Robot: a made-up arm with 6 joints.
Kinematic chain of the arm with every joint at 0, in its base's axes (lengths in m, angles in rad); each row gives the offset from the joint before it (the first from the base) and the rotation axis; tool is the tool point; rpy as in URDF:
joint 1: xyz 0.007 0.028 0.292 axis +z
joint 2: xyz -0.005 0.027 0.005 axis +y
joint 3: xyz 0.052 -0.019 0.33 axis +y
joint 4: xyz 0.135 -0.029 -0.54 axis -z
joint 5: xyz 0 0.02 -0.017 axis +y
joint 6: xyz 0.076 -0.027 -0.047 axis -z
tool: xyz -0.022 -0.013 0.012 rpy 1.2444 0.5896 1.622
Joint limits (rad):
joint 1: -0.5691..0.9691
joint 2: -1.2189..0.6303
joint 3: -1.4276..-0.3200
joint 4: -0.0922..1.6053
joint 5: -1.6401..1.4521
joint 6: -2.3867..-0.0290
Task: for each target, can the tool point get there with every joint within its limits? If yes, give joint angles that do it. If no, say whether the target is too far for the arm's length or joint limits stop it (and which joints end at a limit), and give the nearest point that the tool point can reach.
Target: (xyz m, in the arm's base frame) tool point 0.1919 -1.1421 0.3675
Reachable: no: too far | nearest point 0.5540 -0.4742 0.3626 | short by 0.760 m
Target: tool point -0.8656 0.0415 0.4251
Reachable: no: joint limits stop it (at a limit: joint 2, joint 3, joint 6) | nearest point -0.2287 0.0316 0.9457 | short by 0.823 m
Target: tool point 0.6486 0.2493 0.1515
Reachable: yes | joints 0.4067 0.3959 -1.0640 0.1406 1.1855 -1.5070
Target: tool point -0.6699 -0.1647 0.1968
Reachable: no: joint limits stop it (at a limit: joint 1, joint 2, joint 3, joint 4) | nearest point 0.0800 -0.1563 -0.0248 | short by 0.782 m
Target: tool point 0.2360 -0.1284 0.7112
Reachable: yes | joints -0.2273 -1.0188 -0.6117 0.8131 -0.7819 -1.0588
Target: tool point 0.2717 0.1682 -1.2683
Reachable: no: too far | nearest point 0.2352 0.1489 -0.1468 | short by 1.122 m
